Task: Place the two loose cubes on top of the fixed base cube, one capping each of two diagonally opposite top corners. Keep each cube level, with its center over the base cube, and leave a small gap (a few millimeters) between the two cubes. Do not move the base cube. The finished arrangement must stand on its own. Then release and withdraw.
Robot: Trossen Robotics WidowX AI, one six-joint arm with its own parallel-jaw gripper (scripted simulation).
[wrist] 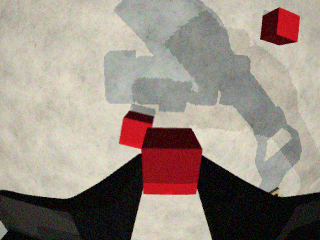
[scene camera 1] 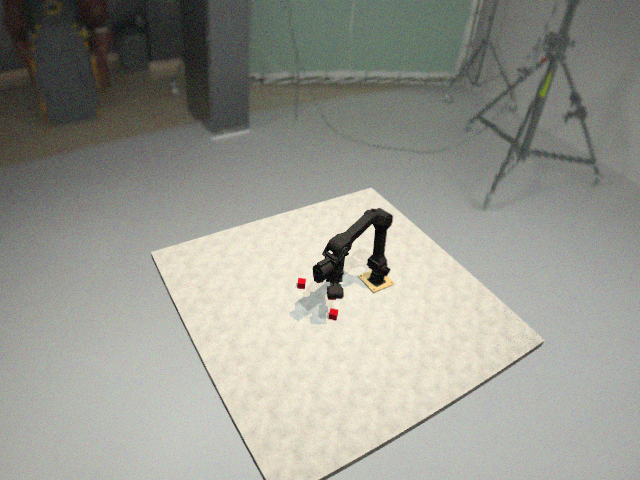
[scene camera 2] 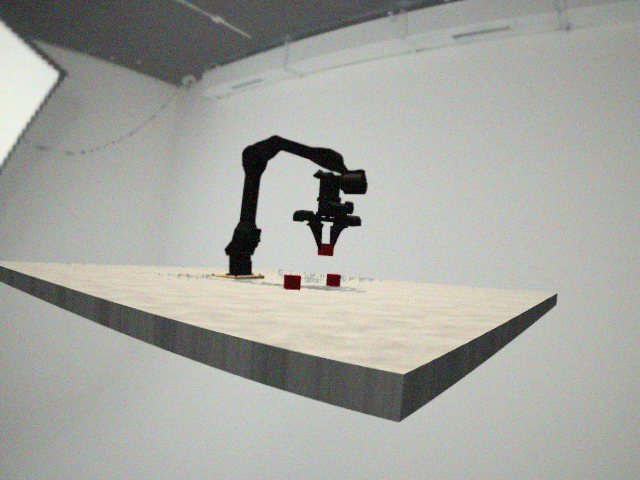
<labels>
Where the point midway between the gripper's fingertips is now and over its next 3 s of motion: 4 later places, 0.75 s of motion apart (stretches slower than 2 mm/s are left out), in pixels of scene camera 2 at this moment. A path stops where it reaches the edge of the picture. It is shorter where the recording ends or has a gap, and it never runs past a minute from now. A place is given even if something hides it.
My gripper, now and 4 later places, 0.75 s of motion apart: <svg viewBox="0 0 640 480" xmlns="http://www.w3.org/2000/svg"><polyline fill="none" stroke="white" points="325,249 334,255 337,258 337,267 338,261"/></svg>
</labels>
